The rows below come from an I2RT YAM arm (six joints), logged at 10 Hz.
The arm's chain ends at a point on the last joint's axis. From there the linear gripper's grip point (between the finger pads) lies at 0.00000 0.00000 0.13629 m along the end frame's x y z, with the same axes.
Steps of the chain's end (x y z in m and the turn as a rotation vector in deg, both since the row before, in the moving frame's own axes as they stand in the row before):
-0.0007, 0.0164, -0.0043, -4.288, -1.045, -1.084
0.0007, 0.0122, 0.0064, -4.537, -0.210, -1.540
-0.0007, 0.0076, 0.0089, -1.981, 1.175, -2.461
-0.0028, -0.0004, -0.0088, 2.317, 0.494, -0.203
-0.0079, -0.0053, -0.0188, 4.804, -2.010, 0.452
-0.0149, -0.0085, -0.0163, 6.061, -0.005, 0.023
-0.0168, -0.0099, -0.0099, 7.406, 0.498, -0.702
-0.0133, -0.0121, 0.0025, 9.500, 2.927, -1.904
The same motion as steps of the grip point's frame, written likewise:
-0.0031, 0.0266, -0.0047, -4.288, -1.045, -1.084
0.0003, 0.0230, 0.0060, -4.537, -0.210, -1.540
0.0022, 0.0122, 0.0088, -1.981, 1.175, -2.461
-0.0016, -0.0059, -0.0089, 2.317, 0.494, -0.203
-0.0126, -0.0167, -0.0194, 4.804, -2.010, 0.452
-0.0149, -0.0229, -0.0171, 6.061, -0.005, 0.023
-0.0157, -0.0275, -0.0110, 7.406, 0.498, -0.702
-0.0067, -0.0347, 0.0005, 9.500, 2.927, -1.904

